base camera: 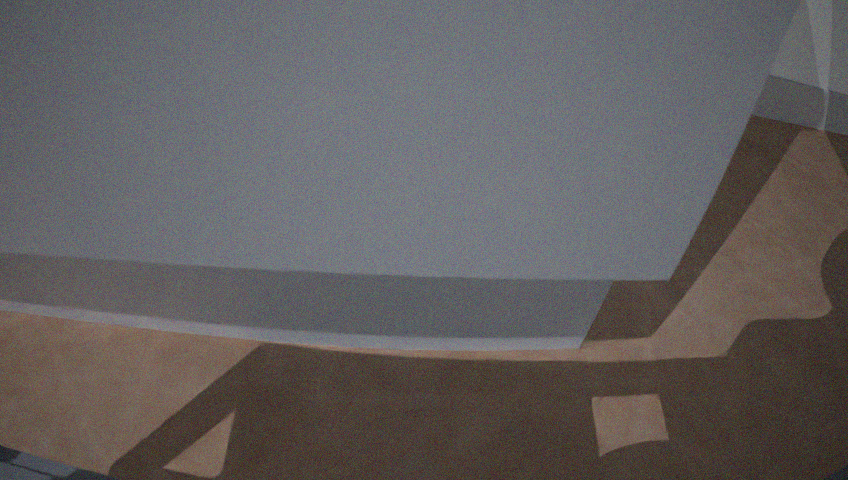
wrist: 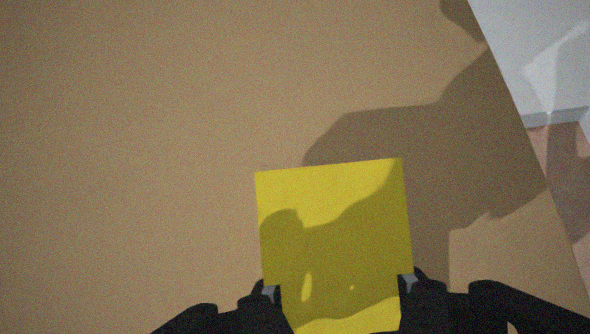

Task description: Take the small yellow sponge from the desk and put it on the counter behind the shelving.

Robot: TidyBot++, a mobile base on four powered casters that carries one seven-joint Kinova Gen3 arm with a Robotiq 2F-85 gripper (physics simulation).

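Places are measured from the arm's base along level axes (x ahead, y down, z left), in centimetres.
Pixels of known places: gripper, fingertip midpoint: (wrist: 337,282).
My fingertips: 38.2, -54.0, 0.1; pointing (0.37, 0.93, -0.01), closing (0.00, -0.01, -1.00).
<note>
Behind a point stands the place of what it marks, as x, y, z.
The yellow sponge (wrist: 332,235) @[39.9, -57.5, 0.2] is in the lower middle of the wrist view, a flat square face partly in shadow. My gripper (wrist: 337,282) @[38.2, -53.9, 0.1] is shut on it, one black finger at its left side and one at its right. Behind the sponge is a tan, flat surface (wrist: 150,125) @[50.1, -51.3, 12.5] that ends in a slanting edge at the right; whether it is the desk or the counter I cannot tell. The shadow of arm and sponge falls on it, offset from the sponge. The gripper and the sponge do not show in the base camera view. The shelving cannot be made out.
In the base camera view a large grey upright panel (base camera: 357,148) @[26.7, 16.9, 3.1] fills most of the picture, close in front, with its lower edge above the brown floor (base camera: 416,416) @[26.4, 39.7, -0.5]. Floor and pale wall (base camera: 809,59) @[89.2, 25.5, -75.0] show past its right edge. Pale wall (wrist: 540,30) @[88.3, -12.7, -53.6] also shows beyond the tan surface's right edge.
</note>
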